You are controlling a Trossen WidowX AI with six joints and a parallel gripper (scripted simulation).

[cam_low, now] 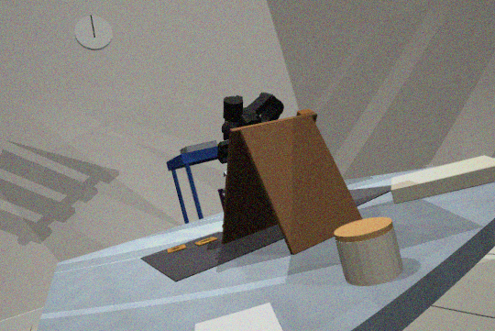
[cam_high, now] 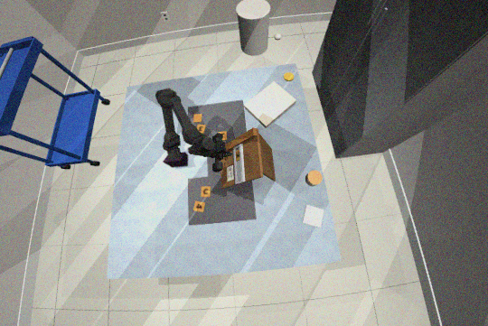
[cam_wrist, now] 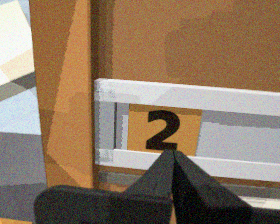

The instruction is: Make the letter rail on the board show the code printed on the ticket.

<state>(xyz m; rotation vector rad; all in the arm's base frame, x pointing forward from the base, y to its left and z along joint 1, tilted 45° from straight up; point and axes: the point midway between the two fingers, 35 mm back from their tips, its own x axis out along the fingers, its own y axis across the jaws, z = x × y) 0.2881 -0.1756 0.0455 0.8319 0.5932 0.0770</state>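
The white ticket is 10 cm below my gripper tip, 7 cm to the right of it and 3 cm behind it. Also, from my gripper tip: cream slab 34 cm to the left, 31 cm ahead, 17 cm below; tan-lidded jar 41 cm ahead, 20 cm to the right, 15 cm below; white card 40 cm to the right, 36 cm ahead, 18 cm below.
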